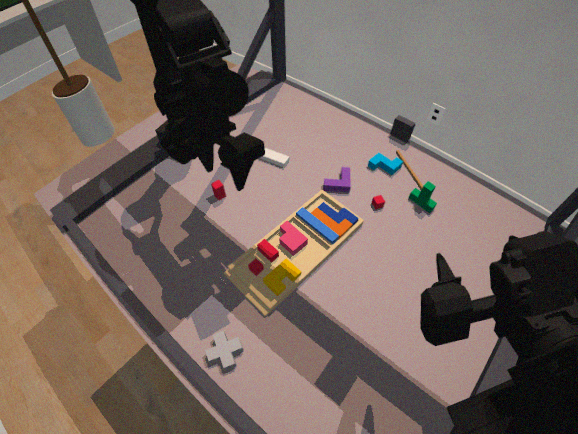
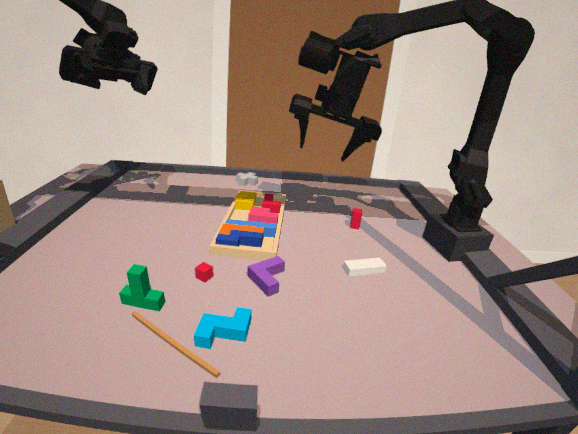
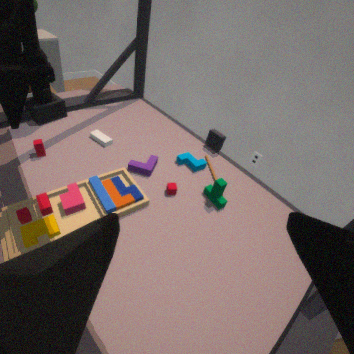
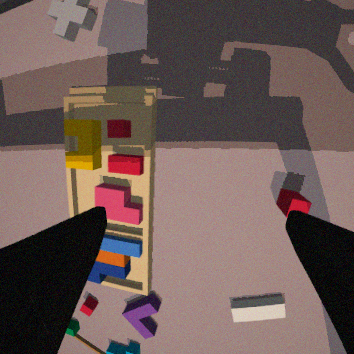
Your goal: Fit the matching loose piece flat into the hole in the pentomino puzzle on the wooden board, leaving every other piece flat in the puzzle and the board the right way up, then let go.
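Places are measured from the left arm's base along level axes (x ahead, y left, z up), in centimetres.
Where they show: left gripper, fingertip midpoint: (image 1: 474,247) (image 2: 123,90) (image 3: 204,221); right gripper, fingertip midpoint: (image 1: 224,180) (image 2: 321,154) (image 3: 14,121) (image 4: 198,217); right arm's base, link origin: (image 2: 461,224) (image 3: 42,99).
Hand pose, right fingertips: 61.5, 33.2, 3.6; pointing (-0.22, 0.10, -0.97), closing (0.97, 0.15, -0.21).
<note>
Things, the pixels of their top centre, and the offset from my right fingertips, as dx, dy, dz. "spot": a spot on its surface instead.
- wooden board, top centre: (image 4: 104,199) (image 1: 296,244) (image 2: 254,214) (image 3: 72,205) -12.2, -6.8, -13.2
- yellow U, top centre: (image 4: 77,144) (image 1: 282,275) (image 3: 38,228) (image 2: 246,196) -16.1, -0.3, -12.3
- red bar, top centre: (image 4: 123,164) (image 1: 267,248) (image 3: 42,200) (image 2: 271,202) -9.8, -1.5, -12.3
- pink piece, top centre: (image 4: 115,205) (image 1: 290,235) (image 2: 264,211) (image 3: 69,194) -10.1, -6.7, -12.3
- purple V, top centre: (image 2: 273,270) (image 4: 146,321) (image 1: 337,176) (image 3: 143,159) -3.8, -25.4, -13.0
- cyan Z, top centre: (image 2: 223,321) (image 1: 386,160) (image 3: 191,158) -7.3, -38.3, -13.0
- green T, top centre: (image 2: 136,269) (image 3: 221,181) (image 1: 429,186) -20.5, -36.7, -8.9
- white cross, surface spot: (image 1: 224,351) spot: -21.4, +15.8, -13.0
- white bar, top centre: (image 4: 258,313) (image 2: 365,263) (image 1: 273,155) (image 3: 100,135) +11.2, -18.1, -13.5
- red block, top centre: (image 4: 298,209) (image 2: 357,210) (image 1: 217,184) (image 3: 37,141) +9.5, -1.6, -11.0
- small red cube, top centre: (image 2: 203,267) (image 4: 85,309) (image 1: 379,199) (image 3: 171,185) -14.5, -28.1, -13.0
- orange stick, top centre: (image 2: 171,340) (image 1: 412,171) (image 4: 97,352) (image 3: 213,172) -13.0, -42.1, -14.4
- dark box, top centre: (image 2: 229,392) (image 1: 405,120) (image 3: 217,132) -2.5, -49.9, -9.3
The wooden board (image 1: 329,251) (image 2: 245,251) (image 3: 132,207) lies upright-side up. It holds a yellow U (image 1: 280,280) (image 4: 90,140), a red cube (image 1: 256,267), a red bar (image 1: 268,250) (image 4: 126,164), a pink piece (image 1: 293,237) (image 4: 117,202), and light blue, orange and dark blue pieces. Bare wood shows between the yellow and pink pieces. Loose are a purple V (image 1: 340,185) (image 2: 267,275), a cyan Z (image 1: 385,163) (image 2: 224,327), a green T (image 2: 141,290) and a white cross (image 1: 224,351). My right gripper (image 1: 225,179) (image 2: 322,153) (image 4: 198,217) is open and empty, above the table beside the board. My left gripper (image 3: 204,221) is open and empty, away from the board.
A white bar (image 2: 365,266), a red block (image 2: 355,218), a small red cube (image 2: 204,272) and an orange stick (image 2: 175,344) lie around the board. A dark box (image 1: 402,129) (image 2: 229,405) stands at the table edge. A dark frame borders the table.
</note>
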